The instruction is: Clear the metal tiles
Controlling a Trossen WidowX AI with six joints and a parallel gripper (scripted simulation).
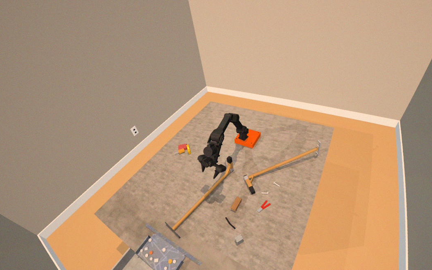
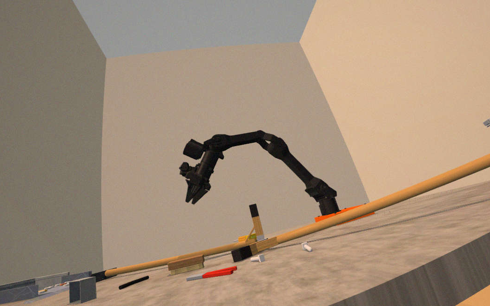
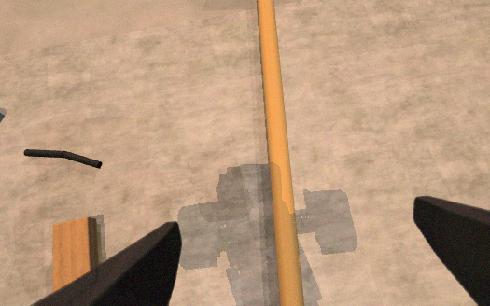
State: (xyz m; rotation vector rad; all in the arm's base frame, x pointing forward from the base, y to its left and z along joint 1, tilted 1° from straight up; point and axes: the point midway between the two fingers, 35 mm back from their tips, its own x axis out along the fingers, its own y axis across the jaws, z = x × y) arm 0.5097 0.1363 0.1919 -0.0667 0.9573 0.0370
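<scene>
My gripper tip is 14 cm above the long scraper, 6 cm short of it and 2 cm to the left of it. Also, from my gripper tip: wooden block (19 cm to the left, 19 cm below, 2 cm behind); then grey cube (33 cm to the left, 18 cm below, 14 cm ahead); then black strip (23 cm to the left, 20 cm below, 10 cm ahead).
</scene>
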